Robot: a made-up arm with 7 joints. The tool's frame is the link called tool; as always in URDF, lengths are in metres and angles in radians. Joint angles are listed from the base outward. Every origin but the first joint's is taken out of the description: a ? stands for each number. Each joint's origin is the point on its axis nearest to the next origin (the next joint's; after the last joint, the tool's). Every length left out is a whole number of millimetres.
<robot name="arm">
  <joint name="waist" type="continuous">
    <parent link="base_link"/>
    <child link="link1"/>
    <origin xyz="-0.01 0.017 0.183" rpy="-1.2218 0 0"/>
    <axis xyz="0 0 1"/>
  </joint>
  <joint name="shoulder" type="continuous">
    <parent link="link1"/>
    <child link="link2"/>
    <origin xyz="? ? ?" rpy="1.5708 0 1.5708"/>
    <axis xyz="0 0 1"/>
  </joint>
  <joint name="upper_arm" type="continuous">
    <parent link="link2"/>
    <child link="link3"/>
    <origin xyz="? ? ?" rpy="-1.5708 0 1.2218"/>
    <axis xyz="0 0 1"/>
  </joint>
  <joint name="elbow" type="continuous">
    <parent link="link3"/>
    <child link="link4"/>
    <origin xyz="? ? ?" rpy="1.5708 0 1.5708"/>
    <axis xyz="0 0 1"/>
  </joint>
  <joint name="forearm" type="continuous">
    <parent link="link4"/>
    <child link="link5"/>
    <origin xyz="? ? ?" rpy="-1.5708 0 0"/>
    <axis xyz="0 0 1"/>
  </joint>
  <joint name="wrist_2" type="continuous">
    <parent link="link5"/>
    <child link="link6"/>
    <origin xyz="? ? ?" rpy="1.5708 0 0"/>
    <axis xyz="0 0 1"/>
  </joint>
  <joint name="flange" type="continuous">
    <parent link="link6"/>
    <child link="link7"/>
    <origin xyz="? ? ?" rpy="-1.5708 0 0"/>
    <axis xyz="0 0 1"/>
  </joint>
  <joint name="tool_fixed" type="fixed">
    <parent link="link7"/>
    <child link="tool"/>
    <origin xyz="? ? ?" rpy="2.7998 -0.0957 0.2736"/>
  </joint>
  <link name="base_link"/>
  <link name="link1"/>
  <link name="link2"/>
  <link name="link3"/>
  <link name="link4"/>
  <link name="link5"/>
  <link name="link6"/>
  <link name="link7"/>
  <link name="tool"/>
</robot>
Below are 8 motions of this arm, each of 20 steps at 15 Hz.
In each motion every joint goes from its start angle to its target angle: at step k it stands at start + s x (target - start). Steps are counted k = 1, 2, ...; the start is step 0. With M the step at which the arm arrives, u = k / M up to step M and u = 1 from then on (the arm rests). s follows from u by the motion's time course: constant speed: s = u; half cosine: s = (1 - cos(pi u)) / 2; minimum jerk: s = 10 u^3 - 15 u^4 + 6 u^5.
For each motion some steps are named. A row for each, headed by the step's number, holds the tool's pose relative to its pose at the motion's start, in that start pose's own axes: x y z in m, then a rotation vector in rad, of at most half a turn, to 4 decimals.
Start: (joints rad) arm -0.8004 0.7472 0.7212 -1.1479 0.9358 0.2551 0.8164
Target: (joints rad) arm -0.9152 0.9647 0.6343 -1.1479 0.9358 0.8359 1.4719
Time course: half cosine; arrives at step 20
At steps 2, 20:
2: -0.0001 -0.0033 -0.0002 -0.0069 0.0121 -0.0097
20: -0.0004 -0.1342 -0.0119 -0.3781 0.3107 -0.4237

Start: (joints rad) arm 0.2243 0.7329 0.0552 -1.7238 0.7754 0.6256 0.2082
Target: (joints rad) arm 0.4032 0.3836 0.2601 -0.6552 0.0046 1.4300 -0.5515
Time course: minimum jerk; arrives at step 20
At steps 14, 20:
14: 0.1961 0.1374 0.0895 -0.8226 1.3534 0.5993
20: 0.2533 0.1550 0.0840 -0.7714 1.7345 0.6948

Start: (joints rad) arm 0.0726 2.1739 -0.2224 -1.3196 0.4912 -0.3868 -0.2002
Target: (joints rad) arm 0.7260 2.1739 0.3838 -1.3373 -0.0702 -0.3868 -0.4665
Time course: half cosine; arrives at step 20
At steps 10, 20:
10: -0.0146 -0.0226 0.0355 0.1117 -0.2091 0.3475
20: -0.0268 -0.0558 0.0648 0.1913 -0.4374 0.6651

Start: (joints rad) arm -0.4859 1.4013 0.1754 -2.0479 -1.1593 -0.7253 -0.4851
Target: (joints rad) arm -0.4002 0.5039 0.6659 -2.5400 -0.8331 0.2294 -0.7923
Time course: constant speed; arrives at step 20
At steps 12, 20:
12: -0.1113 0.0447 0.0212 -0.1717 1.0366 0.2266
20: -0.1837 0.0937 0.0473 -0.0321 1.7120 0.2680

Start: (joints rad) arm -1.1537 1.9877 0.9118 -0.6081 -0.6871 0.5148 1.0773
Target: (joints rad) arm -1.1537 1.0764 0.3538 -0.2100 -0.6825 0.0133 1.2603
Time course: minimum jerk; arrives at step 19
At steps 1, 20:
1: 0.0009 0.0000 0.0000 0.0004 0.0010 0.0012
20: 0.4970 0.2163 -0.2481 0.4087 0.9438 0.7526

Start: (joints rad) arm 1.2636 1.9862 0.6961 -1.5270 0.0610 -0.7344 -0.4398
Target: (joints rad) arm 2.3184 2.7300 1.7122 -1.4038 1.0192 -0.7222 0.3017
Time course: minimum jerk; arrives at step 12
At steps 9, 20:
9: -0.1139 -0.1490 0.2718 -0.1703 -0.0522 -1.6651
20: -0.1407 -0.1747 0.2874 -0.1931 -0.0439 -1.9263

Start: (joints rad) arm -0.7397 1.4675 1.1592 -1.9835 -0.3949 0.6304 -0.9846
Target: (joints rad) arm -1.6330 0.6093 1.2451 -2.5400 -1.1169 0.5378 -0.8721
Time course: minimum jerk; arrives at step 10
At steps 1, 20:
1: 0.0012 0.0000 -0.0019 -0.0043 0.0091 -0.0003
20: -0.0719 0.0369 -0.1897 -0.2428 1.0902 0.0824

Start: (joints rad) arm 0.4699 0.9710 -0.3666 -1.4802 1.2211 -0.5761 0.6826
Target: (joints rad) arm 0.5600 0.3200 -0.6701 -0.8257 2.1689 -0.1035 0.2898
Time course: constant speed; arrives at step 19
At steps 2, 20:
2: 0.0190 0.0267 0.0006 -0.1464 0.0045 -0.0961
20: 0.2547 0.1900 -0.0681 -1.1753 0.3305 -0.8563

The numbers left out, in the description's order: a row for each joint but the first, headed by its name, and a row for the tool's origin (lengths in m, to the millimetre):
shoulder: -0.017 -0.012 0
upper_arm: 0.348 -0.109 0
elbow: 0.012 -0.048 0
forearm: 0 -0.223 0
wrist_2: -0.021 0.01 0
flange: -0.014 0.019 0
tool: 0.022 0.011 0

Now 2 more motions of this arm.
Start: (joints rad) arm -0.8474 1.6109 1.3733 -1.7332 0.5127 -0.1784 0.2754
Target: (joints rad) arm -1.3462 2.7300 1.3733 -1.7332 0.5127 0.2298 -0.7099
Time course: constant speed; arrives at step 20
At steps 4, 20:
4: -0.0558 -0.0431 0.0624 0.0769 -0.2014 0.1841
20: -0.3846 -0.2383 0.0811 0.0334 -1.1883 1.0163

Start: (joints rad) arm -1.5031 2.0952 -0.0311 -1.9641 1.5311 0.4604 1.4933
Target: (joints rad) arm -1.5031 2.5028 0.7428 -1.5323 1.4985 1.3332 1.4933
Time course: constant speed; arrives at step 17
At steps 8, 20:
8: 0.0278 -0.0913 -0.1055 -0.0661 -0.3681 -0.0062
20: 0.1139 -0.1610 -0.2319 -0.0648 -0.6276 -0.1125

